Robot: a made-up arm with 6 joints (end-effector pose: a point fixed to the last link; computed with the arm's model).
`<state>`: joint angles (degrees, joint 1 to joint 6).
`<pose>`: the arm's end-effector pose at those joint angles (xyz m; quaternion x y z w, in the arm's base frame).
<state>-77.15 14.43 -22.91 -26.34 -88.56 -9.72</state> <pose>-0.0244 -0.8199 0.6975 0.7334 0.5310 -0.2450 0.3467</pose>
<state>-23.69 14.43 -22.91 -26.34 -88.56 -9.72</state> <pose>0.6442 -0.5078 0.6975 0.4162 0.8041 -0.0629 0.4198</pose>
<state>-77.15 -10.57 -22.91 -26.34 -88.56 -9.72</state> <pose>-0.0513 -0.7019 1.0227 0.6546 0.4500 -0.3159 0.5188</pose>
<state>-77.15 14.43 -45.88 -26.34 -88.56 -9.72</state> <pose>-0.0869 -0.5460 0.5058 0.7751 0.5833 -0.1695 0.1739</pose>
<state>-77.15 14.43 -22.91 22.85 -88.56 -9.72</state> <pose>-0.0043 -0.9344 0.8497 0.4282 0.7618 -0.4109 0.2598</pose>
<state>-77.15 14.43 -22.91 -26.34 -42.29 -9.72</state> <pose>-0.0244 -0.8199 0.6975 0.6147 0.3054 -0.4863 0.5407</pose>
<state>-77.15 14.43 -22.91 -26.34 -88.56 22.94</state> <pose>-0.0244 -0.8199 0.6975 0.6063 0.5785 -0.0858 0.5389</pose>
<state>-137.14 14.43 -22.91 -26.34 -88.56 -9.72</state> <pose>-0.7222 -0.3890 0.6975 0.9006 0.0933 -0.3855 0.1778</pose>
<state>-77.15 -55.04 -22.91 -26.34 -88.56 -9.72</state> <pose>-0.1621 -0.2164 1.3693 0.4411 0.2564 -0.4034 0.7596</pose>
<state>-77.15 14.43 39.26 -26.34 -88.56 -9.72</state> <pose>0.0201 -1.0151 1.5565 0.4817 0.2916 -0.3929 0.7271</pose>
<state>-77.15 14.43 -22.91 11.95 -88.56 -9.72</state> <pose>-0.0226 -0.9126 0.8165 0.5048 0.7214 -0.3797 0.2838</pose>
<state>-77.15 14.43 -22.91 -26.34 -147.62 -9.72</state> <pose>-0.0244 -0.8199 0.6975 0.7129 0.6915 0.1143 0.0233</pose>
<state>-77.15 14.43 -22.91 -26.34 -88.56 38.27</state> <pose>-0.0244 -0.8199 0.6975 0.5290 0.5847 -0.0079 0.6150</pose>
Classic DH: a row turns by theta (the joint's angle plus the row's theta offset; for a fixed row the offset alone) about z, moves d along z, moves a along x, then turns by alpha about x. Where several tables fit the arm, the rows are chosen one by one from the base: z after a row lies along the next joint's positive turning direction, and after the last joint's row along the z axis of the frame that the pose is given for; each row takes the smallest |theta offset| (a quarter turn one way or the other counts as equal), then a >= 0, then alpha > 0; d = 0 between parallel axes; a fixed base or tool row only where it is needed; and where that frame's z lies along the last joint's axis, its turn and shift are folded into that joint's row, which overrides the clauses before.
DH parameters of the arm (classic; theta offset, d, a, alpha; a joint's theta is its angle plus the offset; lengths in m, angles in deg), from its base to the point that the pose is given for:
joint 1: 0 0.587 0 -90
joint 2: -90 0 0.729 180
joint 3: 0 0 0 -90
joint 4: 0 -0.848 0 90
joint 5: 0 0.23 0 -90
joint 6: 90 0 0 90
tool (fixed): -90 0 0 0

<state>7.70 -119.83 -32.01 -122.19 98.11 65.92</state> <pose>-0.4184 0.0671 1.0644 0.7678 -0.3115 -0.2973 0.4744</pose>
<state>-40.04 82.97 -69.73 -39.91 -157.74 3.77</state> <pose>-0.1883 -0.0722 0.4184 -0.4812 -0.2432 -0.3144 0.7813</pose>
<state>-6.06 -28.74 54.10 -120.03 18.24 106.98</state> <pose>-0.0348 0.1195 2.0428 0.1482 -0.6103 -0.0758 0.7745</pose>
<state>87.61 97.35 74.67 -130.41 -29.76 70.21</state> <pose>-0.0890 1.4429 0.0052 0.2962 0.4495 0.6837 0.4927</pose>
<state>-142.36 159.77 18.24 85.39 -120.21 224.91</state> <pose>0.2019 0.1791 -0.8041 -0.0852 -0.7675 0.5593 0.3014</pose>
